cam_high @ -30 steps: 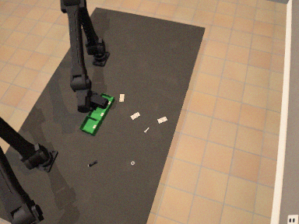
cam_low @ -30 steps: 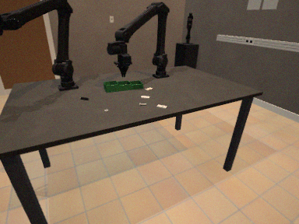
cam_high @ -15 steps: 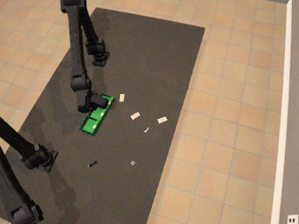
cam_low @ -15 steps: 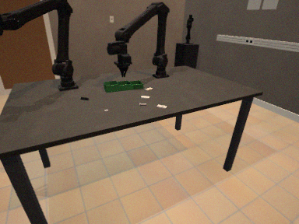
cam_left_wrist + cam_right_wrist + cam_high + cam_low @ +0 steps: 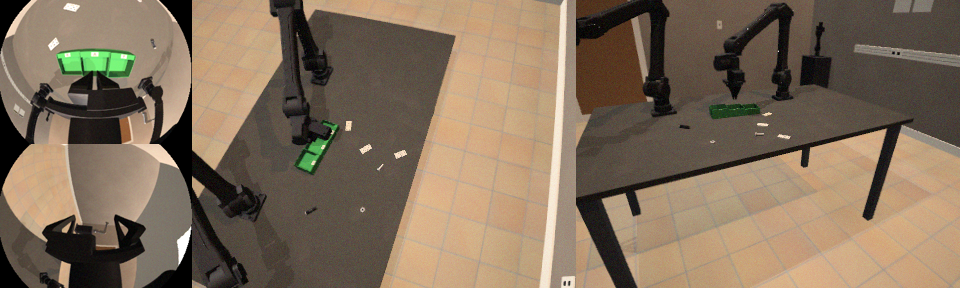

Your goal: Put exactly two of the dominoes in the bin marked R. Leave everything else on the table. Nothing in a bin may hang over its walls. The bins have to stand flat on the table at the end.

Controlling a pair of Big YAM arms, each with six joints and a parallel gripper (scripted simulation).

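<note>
My left gripper is now 60 mm above the green bin tray. Also, from my left hand: white ring: 290 mm ahead, 200 mm to the right, 80 mm below; then thin white piece: 300 mm ahead, 80 mm below, 10 mm to the right; then black piece: 270 mm to the right, 90 mm ahead, 80 mm below.
</note>
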